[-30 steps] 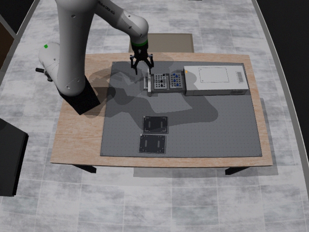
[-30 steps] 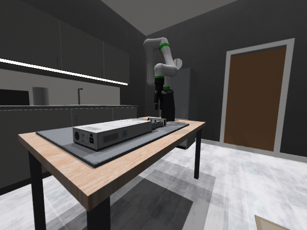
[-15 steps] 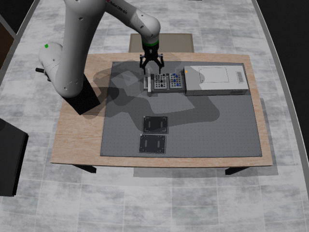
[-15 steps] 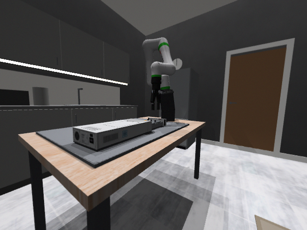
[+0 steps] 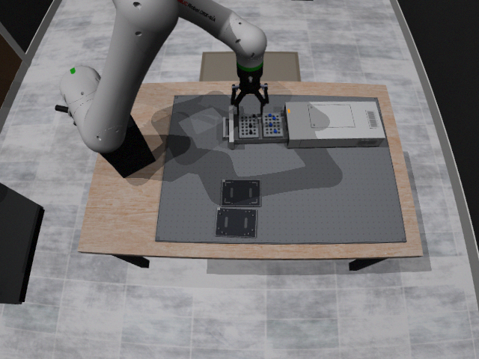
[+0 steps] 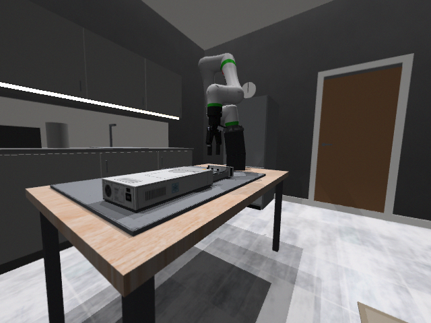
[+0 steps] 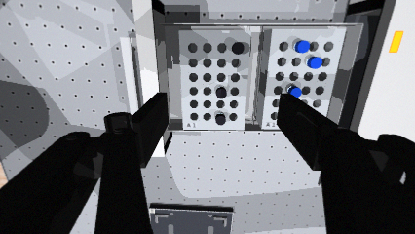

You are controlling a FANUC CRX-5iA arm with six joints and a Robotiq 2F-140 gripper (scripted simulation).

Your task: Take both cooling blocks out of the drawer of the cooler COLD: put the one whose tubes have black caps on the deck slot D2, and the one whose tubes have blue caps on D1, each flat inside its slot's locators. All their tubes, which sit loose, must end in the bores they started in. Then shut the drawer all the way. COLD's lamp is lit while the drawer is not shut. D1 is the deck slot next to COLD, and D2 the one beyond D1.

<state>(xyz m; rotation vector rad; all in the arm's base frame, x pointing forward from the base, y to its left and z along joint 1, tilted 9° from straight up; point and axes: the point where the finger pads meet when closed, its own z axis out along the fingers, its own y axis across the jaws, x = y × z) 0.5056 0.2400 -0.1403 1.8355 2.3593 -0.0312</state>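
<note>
The black-capped tube is 10 mm ahead of my hand, 10 mm to the right of it and 130 mm below it. From my hand the other things lie so: cooling block (10 mm behind, 140 mm below); then cooler COLD (200 mm ahead, 50 mm to the left, 130 mm below); then drawer (30 mm ahead, 10 mm to the left, 140 mm below).
</note>
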